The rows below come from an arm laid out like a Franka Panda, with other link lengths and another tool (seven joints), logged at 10 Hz.
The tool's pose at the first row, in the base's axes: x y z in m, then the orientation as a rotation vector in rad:
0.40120, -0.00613, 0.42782, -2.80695, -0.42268, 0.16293
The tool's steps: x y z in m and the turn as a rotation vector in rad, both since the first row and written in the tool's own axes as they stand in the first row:
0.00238, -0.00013, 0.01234, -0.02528, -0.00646, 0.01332
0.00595, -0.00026, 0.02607, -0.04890, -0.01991, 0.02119
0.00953, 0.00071, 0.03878, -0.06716, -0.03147, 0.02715
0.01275, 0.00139, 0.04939, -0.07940, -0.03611, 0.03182
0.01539, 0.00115, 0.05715, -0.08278, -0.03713, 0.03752
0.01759, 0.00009, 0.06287, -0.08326, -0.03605, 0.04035
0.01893, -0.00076, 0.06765, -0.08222, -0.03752, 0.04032
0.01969, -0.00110, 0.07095, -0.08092, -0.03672, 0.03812
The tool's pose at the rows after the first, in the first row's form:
0.40152, -0.00191, 0.41598, -2.83532, -0.41042, 0.17075
0.40276, 0.00305, 0.40275, -2.86084, -0.40695, 0.18774
0.40446, 0.00672, 0.39015, -2.88051, -0.40463, 0.20266
0.40607, 0.00998, 0.37965, -2.89377, -0.40134, 0.20841
0.40732, 0.01313, 0.37218, -2.89848, -0.39404, 0.21060
0.40824, 0.01633, 0.36693, -2.89961, -0.38981, 0.20959
0.40854, 0.01882, 0.36256, -2.89860, -0.39000, 0.21188
0.40866, 0.02026, 0.35948, -2.89679, -0.39273, 0.21044

